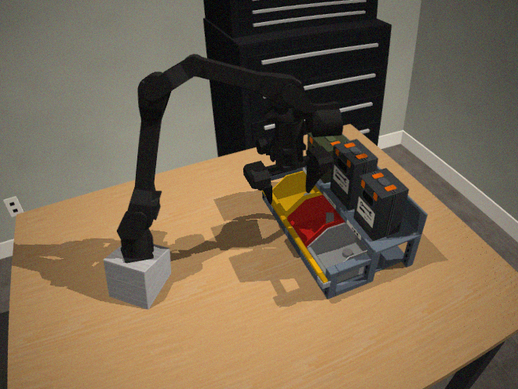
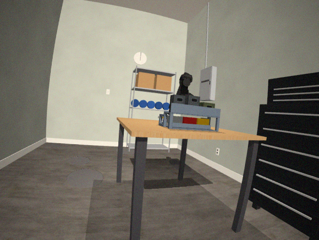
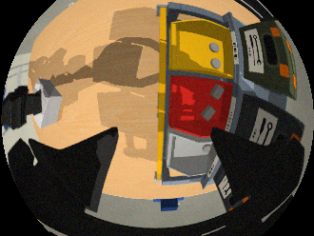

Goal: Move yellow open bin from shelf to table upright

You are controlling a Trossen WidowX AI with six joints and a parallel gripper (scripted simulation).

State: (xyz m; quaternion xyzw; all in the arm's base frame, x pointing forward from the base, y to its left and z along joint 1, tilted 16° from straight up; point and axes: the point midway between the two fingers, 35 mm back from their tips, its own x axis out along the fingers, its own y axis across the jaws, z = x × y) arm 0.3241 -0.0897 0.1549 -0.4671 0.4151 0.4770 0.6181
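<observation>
Right now the long yellow strip is 120 mm below my hand. From my hand the other things lie so: red bin 90 mm ahead, 140 mm below; grey bin 80 mm ahead, 120 mm to the right, 140 mm below; yellow open bin 90 mm ahead, 110 mm to the left, 140 mm below.
</observation>
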